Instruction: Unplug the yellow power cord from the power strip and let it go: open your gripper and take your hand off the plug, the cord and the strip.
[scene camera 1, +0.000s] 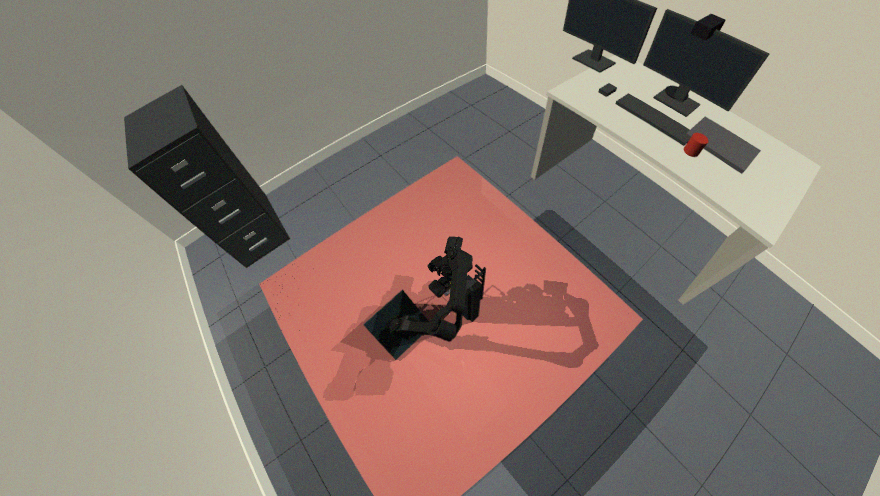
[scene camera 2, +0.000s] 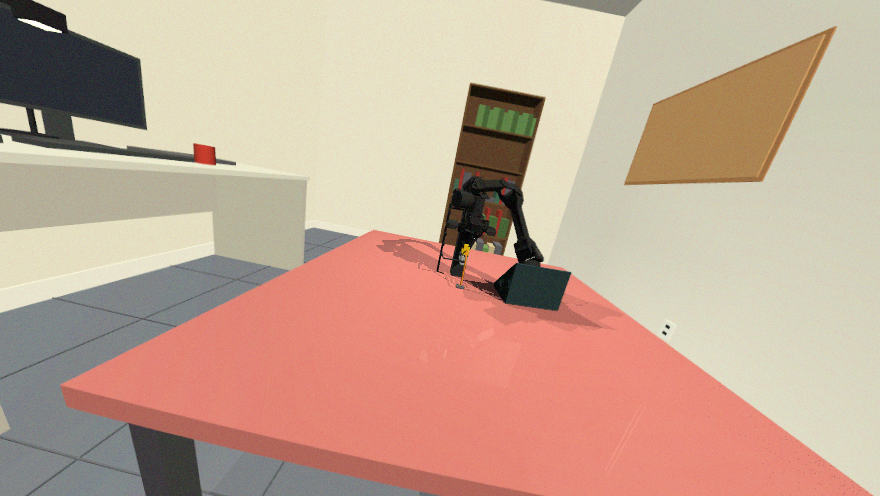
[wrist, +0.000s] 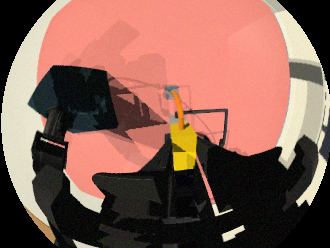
Observation:
I see my gripper (scene camera 2: 466, 248) and a yellow plug (wrist: 183, 140).
My gripper is seen too in the wrist view (wrist: 182, 141).

